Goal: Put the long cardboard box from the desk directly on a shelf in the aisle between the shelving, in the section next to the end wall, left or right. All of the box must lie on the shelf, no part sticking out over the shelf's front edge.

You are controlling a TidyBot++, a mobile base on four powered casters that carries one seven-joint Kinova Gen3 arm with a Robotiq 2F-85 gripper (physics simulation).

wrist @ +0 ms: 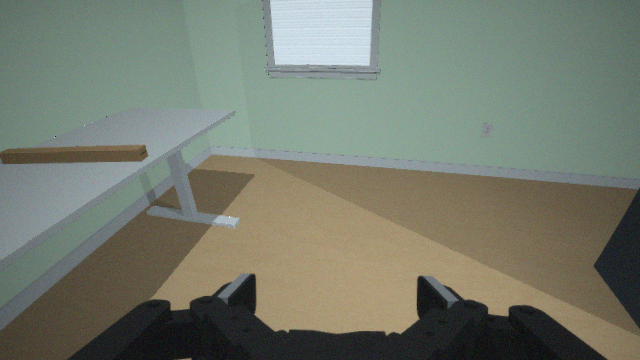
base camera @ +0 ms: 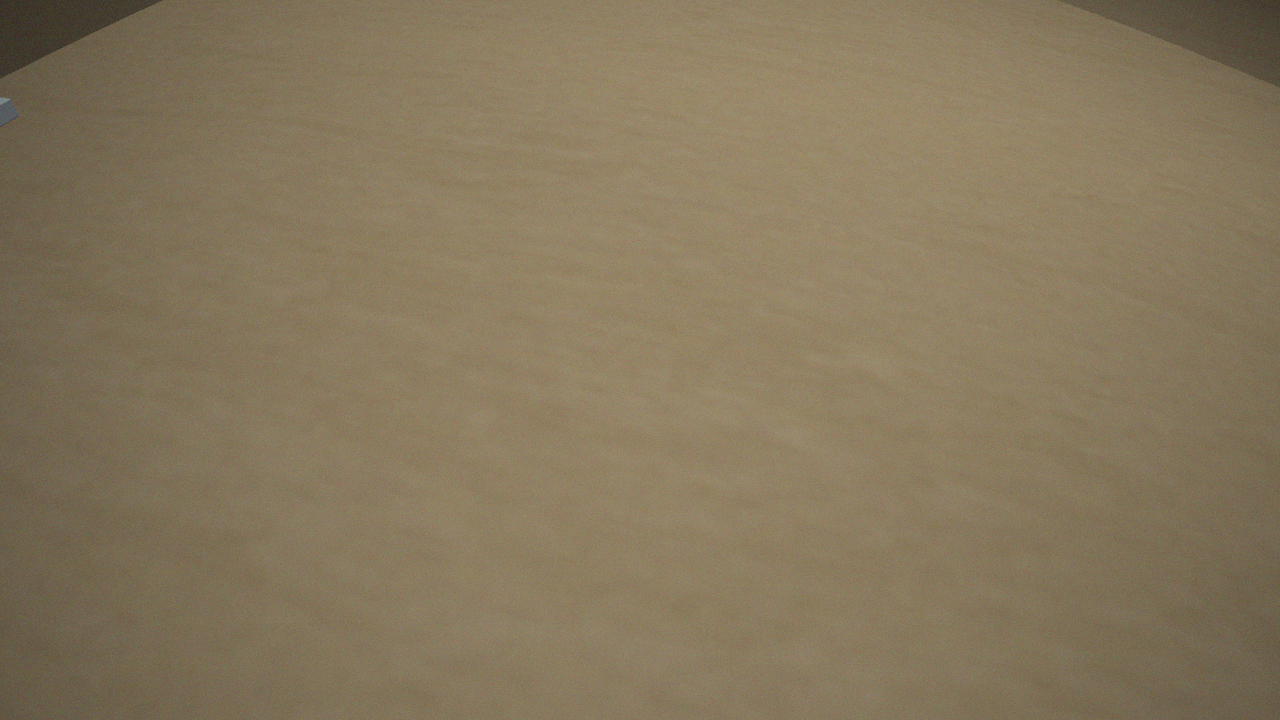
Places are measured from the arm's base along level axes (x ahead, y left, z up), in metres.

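Pixels of known places: gripper, fingertip midpoint: [wrist: 335, 293].
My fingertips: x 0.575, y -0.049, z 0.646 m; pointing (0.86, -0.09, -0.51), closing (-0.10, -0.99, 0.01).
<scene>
Behind a point stands the place of what it marks.
The long cardboard box [wrist: 75, 154] {z 0.360, x 1.494, y 0.867 m} lies on the desk [wrist: 185, 120] {z 0.324, x 1.977, y 0.598 m} at the left of the wrist view. It is brown and narrow, lies across the desk top, and its right end is close to the desk's edge. My gripper [wrist: 335, 293] {z 0.646, x 0.575, y -0.049 m} is open and empty, with its two fingers wide apart at the bottom of the wrist view. It is apart from the box, which is farther off to the left. The shelving of the aisle cannot be made out in these views.
A desk leg [wrist: 182, 187] {z -0.137, x 2.069, y 0.759 m} stands on a foot [wrist: 227, 220] that reaches out over the floor [base camera: 640, 358] {z -0.396, x 0.452, y -0.020 m} [wrist: 340, 240] {z -0.397, x 1.800, y -0.217 m}. A light piece [base camera: 6, 111] {z -0.383, x 0.833, y 0.768 m} shows at the base view's left edge. A dark object [wrist: 622, 260] {z -0.229, x 1.304, y -1.571 m} stands at the right. A green wall [wrist: 425, 105] {z 0.170, x 2.660, y -0.985 m} with a window [wrist: 322, 32] {z 0.695, x 2.873, y -0.195 m} is behind.
</scene>
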